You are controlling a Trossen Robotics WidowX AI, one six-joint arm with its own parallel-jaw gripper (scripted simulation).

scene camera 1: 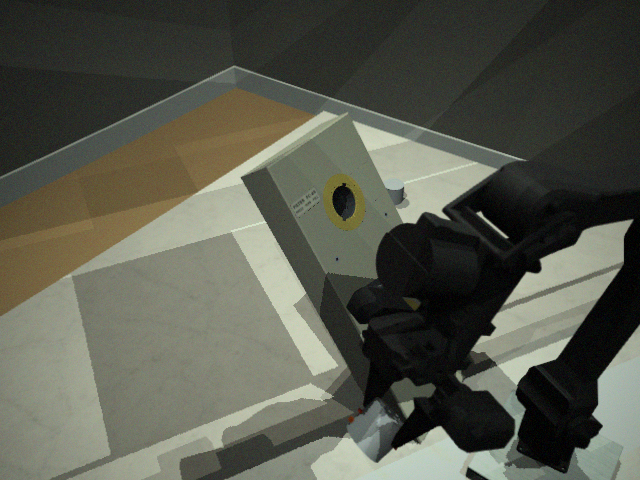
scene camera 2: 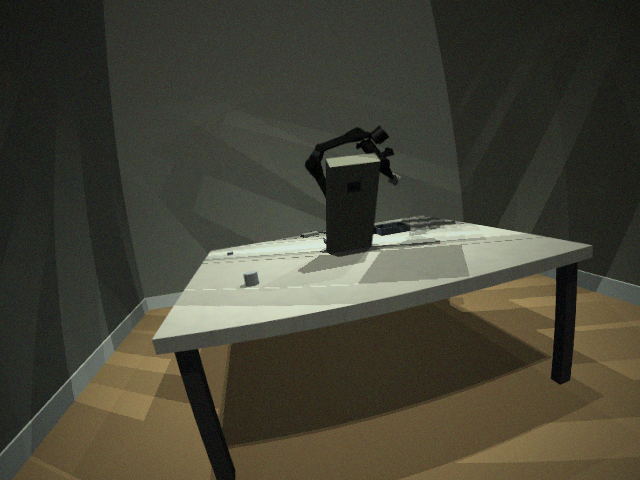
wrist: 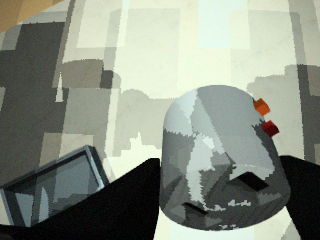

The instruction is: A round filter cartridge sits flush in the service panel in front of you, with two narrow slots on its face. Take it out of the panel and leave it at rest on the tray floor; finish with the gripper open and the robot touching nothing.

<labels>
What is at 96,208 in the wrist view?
The gripper.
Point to a round grey filter cartridge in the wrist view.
219,166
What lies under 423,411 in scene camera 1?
The gripper.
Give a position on a round grey filter cartridge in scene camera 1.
373,429
</labels>
